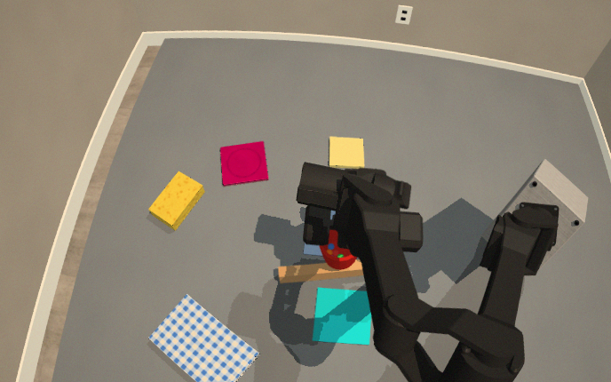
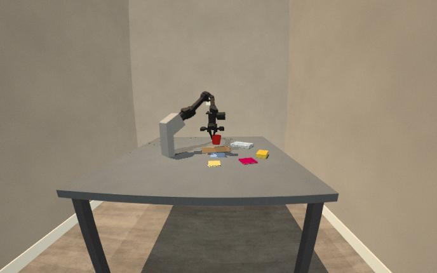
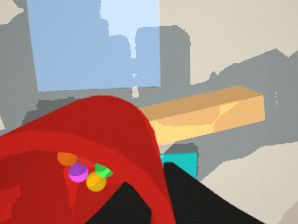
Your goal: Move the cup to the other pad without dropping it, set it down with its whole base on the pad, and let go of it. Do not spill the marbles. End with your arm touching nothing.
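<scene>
The cup lies 30 mm ahead of my hand, 10 mm to the left of it and 50 mm below it. Round my hand: yellow sponge (390 mm ahead, 40 mm to the left, 130 mm below); then teal pad (30 mm behind, 100 mm to the left, 150 mm below); then bar (20 mm ahead, 20 mm to the left, 130 mm below).
</scene>
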